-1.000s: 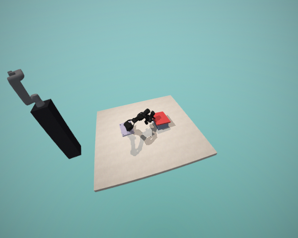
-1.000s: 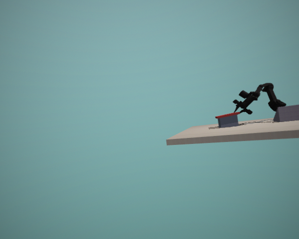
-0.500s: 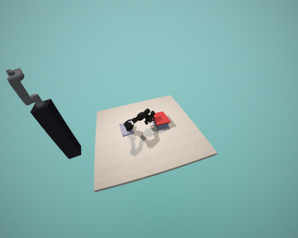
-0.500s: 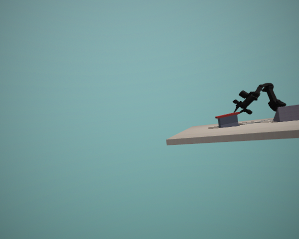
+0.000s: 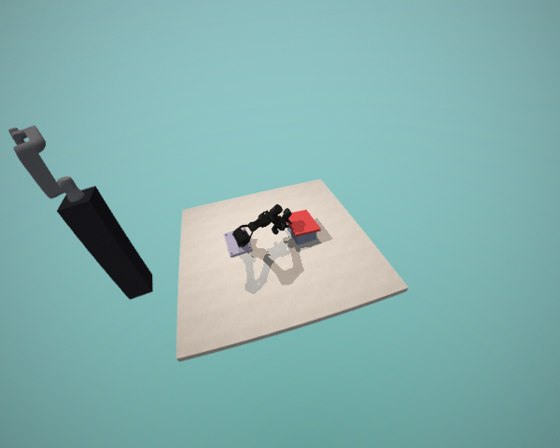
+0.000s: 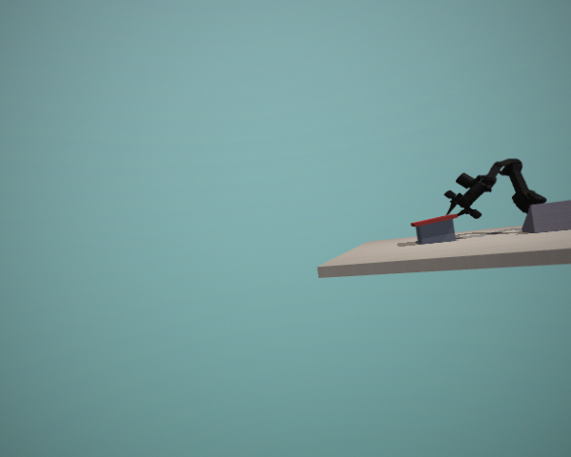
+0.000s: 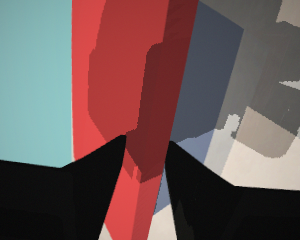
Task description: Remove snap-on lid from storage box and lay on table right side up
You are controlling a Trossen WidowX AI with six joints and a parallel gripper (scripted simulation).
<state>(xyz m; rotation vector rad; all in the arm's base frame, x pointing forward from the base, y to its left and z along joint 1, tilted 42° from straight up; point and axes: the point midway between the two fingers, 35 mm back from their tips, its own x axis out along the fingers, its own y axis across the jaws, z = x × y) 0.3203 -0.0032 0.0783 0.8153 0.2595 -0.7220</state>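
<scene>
The red lid is 80 mm ahead of my gripper tip. Also, from my gripper tip: storage box (80 mm ahead, 60 mm below).
</scene>
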